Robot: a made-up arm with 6 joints. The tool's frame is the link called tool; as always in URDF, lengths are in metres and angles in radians.
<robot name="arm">
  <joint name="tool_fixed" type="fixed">
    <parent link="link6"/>
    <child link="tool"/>
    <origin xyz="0 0 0" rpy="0 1.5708 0"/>
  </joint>
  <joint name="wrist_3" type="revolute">
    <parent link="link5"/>
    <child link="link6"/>
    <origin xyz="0 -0.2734 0" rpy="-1.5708 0 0"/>
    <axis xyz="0 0 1"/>
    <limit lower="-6.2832" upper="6.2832" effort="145" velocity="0.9"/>
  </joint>
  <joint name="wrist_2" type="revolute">
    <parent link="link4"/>
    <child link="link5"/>
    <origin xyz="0 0 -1.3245" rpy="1.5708 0 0"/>
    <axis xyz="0 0 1"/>
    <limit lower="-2.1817" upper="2.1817" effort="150" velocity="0.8"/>
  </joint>
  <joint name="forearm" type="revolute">
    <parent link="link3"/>
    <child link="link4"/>
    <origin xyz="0 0.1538 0" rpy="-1.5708 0 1.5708"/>
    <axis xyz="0 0 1"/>
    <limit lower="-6.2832" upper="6.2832" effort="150" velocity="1.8"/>
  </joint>
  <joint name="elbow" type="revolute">
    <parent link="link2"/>
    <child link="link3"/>
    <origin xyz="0 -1.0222 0" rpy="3.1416 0 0"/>
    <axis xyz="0 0 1"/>
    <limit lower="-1.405" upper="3.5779" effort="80" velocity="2.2"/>
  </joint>
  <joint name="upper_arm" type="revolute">
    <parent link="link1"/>
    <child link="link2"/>
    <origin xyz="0.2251 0 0" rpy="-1.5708 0 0"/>
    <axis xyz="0 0 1"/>
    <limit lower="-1.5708" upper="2.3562" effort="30" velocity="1.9"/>
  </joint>
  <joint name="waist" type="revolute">
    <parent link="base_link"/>
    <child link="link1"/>
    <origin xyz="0 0 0.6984" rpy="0 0 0"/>
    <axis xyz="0 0 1"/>
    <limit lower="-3.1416" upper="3.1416" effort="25" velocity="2.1"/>
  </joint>
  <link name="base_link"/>
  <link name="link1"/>
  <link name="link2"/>
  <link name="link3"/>
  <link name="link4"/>
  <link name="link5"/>
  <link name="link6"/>
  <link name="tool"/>
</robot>
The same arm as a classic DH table. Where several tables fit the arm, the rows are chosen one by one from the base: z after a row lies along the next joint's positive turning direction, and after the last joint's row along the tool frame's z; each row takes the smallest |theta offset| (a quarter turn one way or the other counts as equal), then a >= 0, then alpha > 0; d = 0 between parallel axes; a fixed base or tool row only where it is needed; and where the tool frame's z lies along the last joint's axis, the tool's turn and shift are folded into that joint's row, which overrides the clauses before.
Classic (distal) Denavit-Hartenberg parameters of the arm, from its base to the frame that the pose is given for. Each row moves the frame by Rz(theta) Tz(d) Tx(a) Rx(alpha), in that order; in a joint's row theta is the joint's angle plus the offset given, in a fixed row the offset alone. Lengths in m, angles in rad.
waist: theta offset 0, d 0.6984, a 0.2251, alpha -1.5708
upper_arm: theta offset -1.5708, d 0, a 1.0222, alpha 3.1416
elbow: theta offset 0, d 0, a 0.1538, alpha -1.5708
forearm: theta offset 0, d -1.3245, a 0, alpha 1.5708
wrist_2: theta offset 0, d 0, a 0, alpha -1.5708
wrist_3: theta offset 1.5708, d -0.2734, a 0, alpha 1.5708
tool (fixed): theta offset -1.5708, d 0, a 0, alpha 0
Joint limits (rad, base to tool): -3.1416..3.1416 -1.5708..2.3562 -1.405..3.5779 -6.2832..6.2832 -2.1817..2.1817 -6.2832..6.2832

